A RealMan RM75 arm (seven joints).
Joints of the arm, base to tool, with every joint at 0 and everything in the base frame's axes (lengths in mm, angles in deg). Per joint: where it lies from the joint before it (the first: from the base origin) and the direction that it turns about. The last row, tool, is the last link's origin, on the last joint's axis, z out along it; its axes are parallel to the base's.
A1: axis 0 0 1 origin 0 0 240.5
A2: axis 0 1 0 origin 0 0 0
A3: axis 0 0 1 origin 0 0 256
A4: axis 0 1 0 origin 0 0 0
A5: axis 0 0 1 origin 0 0 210
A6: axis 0 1 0 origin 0 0 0
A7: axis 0 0 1 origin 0 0 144
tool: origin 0 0 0
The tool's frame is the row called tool.
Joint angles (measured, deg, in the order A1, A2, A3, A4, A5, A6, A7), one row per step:
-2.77, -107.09, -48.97, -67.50, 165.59, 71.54, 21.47
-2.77, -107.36, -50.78, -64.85, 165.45, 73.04, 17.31
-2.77, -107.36, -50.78, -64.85, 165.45, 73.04, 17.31
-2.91, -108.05, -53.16, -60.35, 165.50, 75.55, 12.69
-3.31, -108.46, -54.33, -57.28, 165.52, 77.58, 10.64
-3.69, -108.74, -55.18, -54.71, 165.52, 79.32, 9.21
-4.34, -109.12, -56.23, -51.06, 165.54, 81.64, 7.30
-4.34, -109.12, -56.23, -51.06, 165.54, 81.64, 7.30
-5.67, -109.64, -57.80, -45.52, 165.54, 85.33, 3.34
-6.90, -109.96, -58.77, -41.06, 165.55, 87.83, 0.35
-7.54, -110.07, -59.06, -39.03, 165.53, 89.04, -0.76
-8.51, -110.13, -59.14, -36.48, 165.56, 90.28, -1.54
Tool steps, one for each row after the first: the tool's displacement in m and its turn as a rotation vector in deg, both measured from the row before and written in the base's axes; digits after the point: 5 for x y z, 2 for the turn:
-0.01187, 0.00444, 0.00488, -1.42, -2.12, 1.57
0.00000, 0.00000, 0.00000, 0.00, 0.00, 0.00
-0.01763, 0.00429, 0.00459, -1.17, -2.22, 2.09
-0.00989, 0.00156, 0.00224, -0.23, -0.95, 0.76
-0.00799, 0.00074, 0.00177, -0.08, -0.58, 0.52
-0.01067, 0.00076, 0.00182, -0.25, -0.65, 0.68
0.00000, 0.00000, 0.00000, 0.00, 0.00, 0.00
-0.01404, 0.00119, 0.00355, -1.11, -1.79, 0.51
-0.01064, 0.00100, 0.00172, -1.24, -1.01, 0.52
-0.00419, 0.00027, 0.00065, -0.48, -0.29, 0.07
-0.00465, 0.00086, -0.00021, -0.56, 0.33, 0.05

